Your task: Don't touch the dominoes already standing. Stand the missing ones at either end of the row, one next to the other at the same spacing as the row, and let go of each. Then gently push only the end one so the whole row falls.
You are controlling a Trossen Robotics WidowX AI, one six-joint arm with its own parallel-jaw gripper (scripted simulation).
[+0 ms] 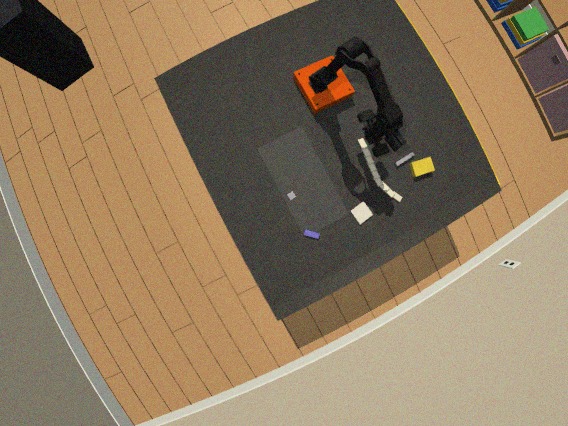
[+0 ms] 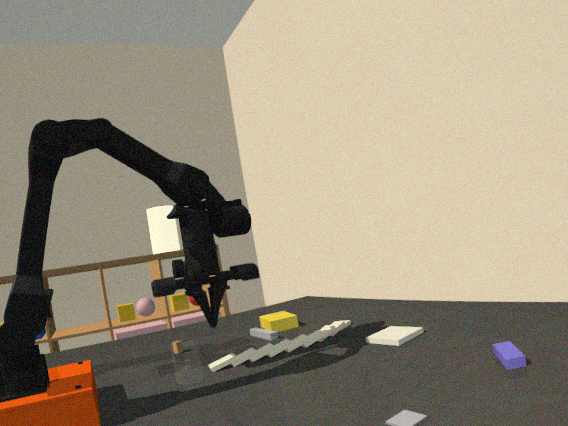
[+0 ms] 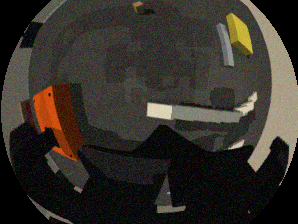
My gripper [image 2: 213, 327] is shut and holds nothing. Further things: a white tile [image 2: 393, 335].
My gripper also shows in image 3 [image 3: 162, 128].
